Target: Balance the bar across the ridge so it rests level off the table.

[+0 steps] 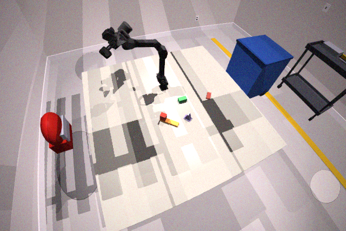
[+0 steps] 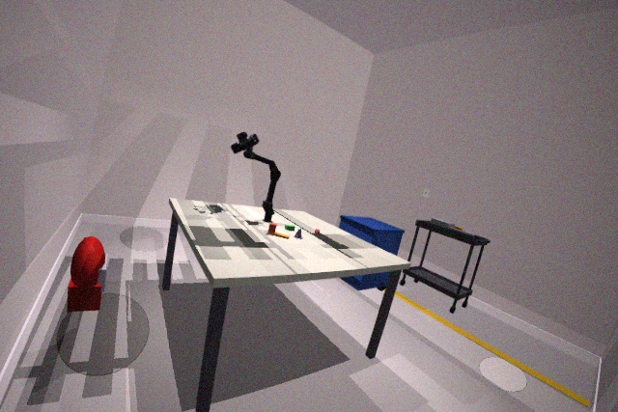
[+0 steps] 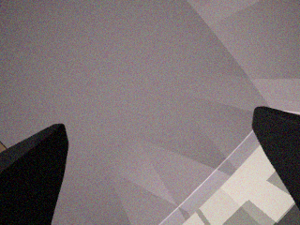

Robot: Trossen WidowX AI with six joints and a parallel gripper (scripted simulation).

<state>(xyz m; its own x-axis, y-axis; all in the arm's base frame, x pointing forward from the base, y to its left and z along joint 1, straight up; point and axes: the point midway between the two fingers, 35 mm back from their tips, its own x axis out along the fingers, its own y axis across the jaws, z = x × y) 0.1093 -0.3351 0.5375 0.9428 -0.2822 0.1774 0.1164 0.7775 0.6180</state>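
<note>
Now: gripper tip 18 cm short of the orange bar, 24 cm to the right of it and 52 cm above it. The rest, counted from my gripper tip: red block (8 cm ahead, 66 cm to the left, 54 cm below); green block (5 cm ahead, 43 cm to the left, 53 cm below).
</note>
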